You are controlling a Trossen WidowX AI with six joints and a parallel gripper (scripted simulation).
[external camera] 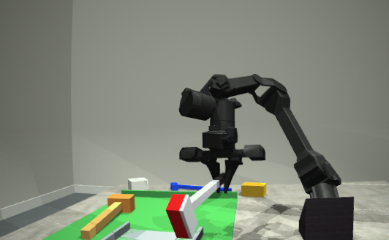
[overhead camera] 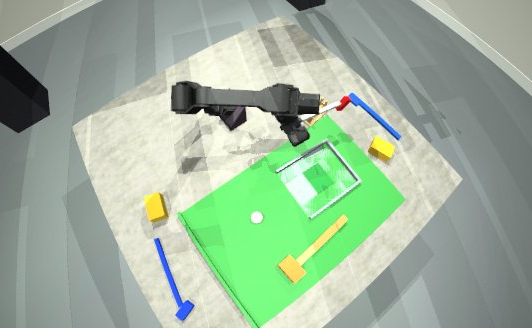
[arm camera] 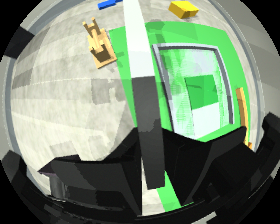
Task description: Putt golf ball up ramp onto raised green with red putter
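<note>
My gripper tip is 11 cm to the right of the red putter and 2 cm below it. From my gripper tip the other things lie so: green mat: 24 cm ahead, 14 cm below, 10 cm to the right; then white golf ball: 24 cm to the right, 19 cm ahead, 11 cm below; then wooden stand: 19 cm to the left, 10 cm below, 7 cm behind.
</note>
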